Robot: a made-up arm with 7 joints.
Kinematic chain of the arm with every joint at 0, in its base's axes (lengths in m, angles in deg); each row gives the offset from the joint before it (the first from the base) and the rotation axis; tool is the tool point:
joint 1: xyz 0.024 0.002 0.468 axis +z
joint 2: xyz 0.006 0 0.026 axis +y
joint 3: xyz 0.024 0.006 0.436 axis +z
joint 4: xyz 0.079 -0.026 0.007 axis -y
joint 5: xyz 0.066 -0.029 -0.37 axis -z
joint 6: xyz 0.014 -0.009 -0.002 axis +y
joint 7: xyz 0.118 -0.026 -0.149 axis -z
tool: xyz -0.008 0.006 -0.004
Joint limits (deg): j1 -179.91..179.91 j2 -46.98..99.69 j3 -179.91..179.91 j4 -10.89..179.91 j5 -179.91..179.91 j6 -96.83..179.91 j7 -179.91..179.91
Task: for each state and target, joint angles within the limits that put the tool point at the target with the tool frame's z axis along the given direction. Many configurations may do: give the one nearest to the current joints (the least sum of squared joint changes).
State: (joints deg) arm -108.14 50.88 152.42 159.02 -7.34 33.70 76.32
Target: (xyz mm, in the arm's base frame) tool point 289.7 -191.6 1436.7 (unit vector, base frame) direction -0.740 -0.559 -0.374
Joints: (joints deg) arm -98.15 23.76 145.68 142.57 -8.82 48.46 77.78
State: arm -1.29 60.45 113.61 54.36 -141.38 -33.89 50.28
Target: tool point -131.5 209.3 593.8 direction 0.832 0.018 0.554
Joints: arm 13.27 39.26 114.81 33.64 -148.39 -20.21 50.52
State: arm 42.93 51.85 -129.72 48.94 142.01 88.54 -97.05
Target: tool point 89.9 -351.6 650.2 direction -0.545 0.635 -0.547
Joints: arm 37.52 19.98 -135.44 19.21 149.07 105.87 -98.43
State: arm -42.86 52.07 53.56 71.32 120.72 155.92 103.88
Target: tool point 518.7 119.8 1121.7 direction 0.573 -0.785 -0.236
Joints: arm -43.80 2.96 48.03 103.96 110.19 117.41 104.24
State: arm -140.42 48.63 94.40 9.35 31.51 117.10 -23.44
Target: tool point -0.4 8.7 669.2 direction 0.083 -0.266 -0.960
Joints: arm -136.97 8.05 118.58 -8.30 55.87 155.49 -20.95
